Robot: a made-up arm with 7 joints. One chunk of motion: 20 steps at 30 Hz.
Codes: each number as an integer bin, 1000 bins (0 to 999) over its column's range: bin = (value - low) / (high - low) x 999, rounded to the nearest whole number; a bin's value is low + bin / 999 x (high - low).
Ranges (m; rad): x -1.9..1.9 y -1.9..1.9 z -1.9..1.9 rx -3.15..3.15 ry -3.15..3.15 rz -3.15..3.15
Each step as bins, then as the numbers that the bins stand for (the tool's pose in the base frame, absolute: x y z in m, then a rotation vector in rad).
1 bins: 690 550 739 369 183 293
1 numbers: 0.7246 0.1921 0.9110 -0.8230 -1.9959 -1.3023
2 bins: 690 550 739 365 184 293
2 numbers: 0.7246 0.1921 0.9110 -0.8482 -1.9896 -1.3023
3 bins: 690 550 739 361 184 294
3 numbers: 0.7246 0.1921 0.9110 -0.8734 -1.9896 -1.2959
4 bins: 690 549 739 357 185 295
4 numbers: 0.7246 0.1883 0.9110 -0.8986 -1.9833 -1.2896
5 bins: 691 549 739 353 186 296
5 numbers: 0.7284 0.1883 0.9110 -0.9239 -1.9770 -1.2833
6 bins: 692 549 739 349 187 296
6 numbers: 0.7322 0.1883 0.9110 -0.9491 -1.9707 -1.2833
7 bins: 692 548 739 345 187 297
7 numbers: 0.7322 0.1845 0.9110 -0.9743 -1.9707 -1.2770
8 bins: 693 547 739 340 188 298
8 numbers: 0.7360 0.1807 0.9110 -1.0059 -1.9644 -1.2707
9 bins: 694 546 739 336 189 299
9 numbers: 0.7398 0.1769 0.9110 -1.0311 -1.9581 -1.2644
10 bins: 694 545 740 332 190 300
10 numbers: 0.7398 0.1731 0.9148 -1.0563 -1.9518 -1.2581
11 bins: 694 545 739 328 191 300
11 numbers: 0.7398 0.1731 0.9110 -1.0815 -1.9455 -1.2581
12 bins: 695 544 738 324 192 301
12 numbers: 0.7436 0.1693 0.9072 -1.1068 -1.9392 -1.2518
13 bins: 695 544 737 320 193 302
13 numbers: 0.7436 0.1693 0.9034 -1.1320 -1.9329 -1.2455
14 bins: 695 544 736 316 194 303
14 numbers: 0.7436 0.1693 0.8996 -1.1572 -1.9266 -1.2392
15 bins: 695 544 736 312 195 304
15 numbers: 0.7436 0.1693 0.8996 -1.1824 -1.9203 -1.2329
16 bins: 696 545 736 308 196 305
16 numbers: 0.7474 0.1731 0.8996 -1.2077 -1.9140 -1.2266
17 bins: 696 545 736 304 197 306
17 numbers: 0.7474 0.1731 0.8996 -1.2329 -1.9077 -1.2203
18 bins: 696 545 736 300 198 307
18 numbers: 0.7474 0.1731 0.8996 -1.2581 -1.9014 -1.2140
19 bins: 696 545 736 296 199 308
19 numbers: 0.7474 0.1731 0.8996 -1.2833 -1.8950 -1.2077
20 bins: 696 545 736 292 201 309
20 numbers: 0.7474 0.1731 0.8996 -1.3086 -1.8824 -1.2014
